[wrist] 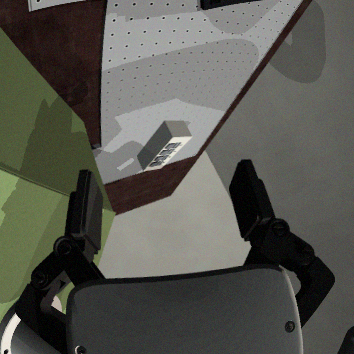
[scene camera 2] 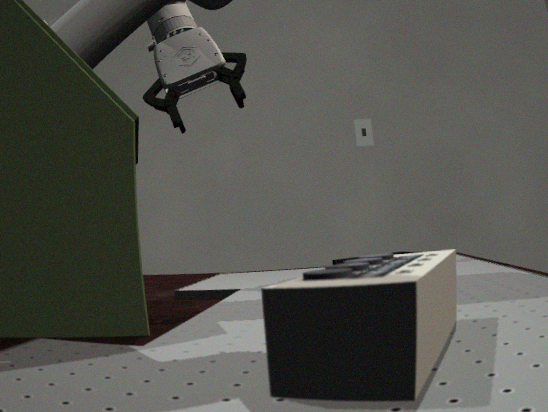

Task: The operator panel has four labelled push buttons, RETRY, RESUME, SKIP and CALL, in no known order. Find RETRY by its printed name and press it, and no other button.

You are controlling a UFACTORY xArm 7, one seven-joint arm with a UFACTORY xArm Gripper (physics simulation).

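Pixels of known places: gripper, fingertip midpoint: (wrist: 165, 177) (scene camera 2: 211, 115); arm's base, origin of the base link: (wrist: 28, 329) (scene camera 2: 55, 63).
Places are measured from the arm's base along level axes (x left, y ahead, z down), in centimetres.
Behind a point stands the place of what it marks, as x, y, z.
Note:
The operator panel (scene camera 2: 342, 340) {-27.6, 39.6, 29.1} (wrist: 178, 129) {-11.2, 42.4, 29.0} is a box with dark and cream sides, standing on the perforated board. In the scene view its dark round buttons (scene camera 2: 330, 272) {-24.4, 38.7, 26.5} show edge-on along the top. In the wrist view its cream face carries a row of small dark marks, too small to read, so I cannot tell which button is RETRY. My gripper (scene camera 2: 212, 119) {18.2, 16.0, 7.6} (wrist: 165, 177) {18.2, 16.0, 7.6} is open and empty. It hangs high above the board, up and to the left of the panel in the scene view, well apart from it.
A large green block (scene camera 2: 65, 215) {-12.3, 12.8, 21.8} (wrist: 40, 165) {8.4, 8.9, 15.9} stands at the left, close to the left finger in the wrist view. The perforated board (scene camera 2: 200, 390) {-26.6, 32.4, 32.1} (wrist: 135, 50) {10.1, 25.2, 32.1} lies on a dark red-brown table (scene camera 2: 165, 305) {11.2, 10.2, 33.4} (wrist: 150, 185) {-62.9, 53.9, 33.4}. A black object (wrist: 225, 3) {23.0, 34.1, 29.4} shows at the top of the wrist view.

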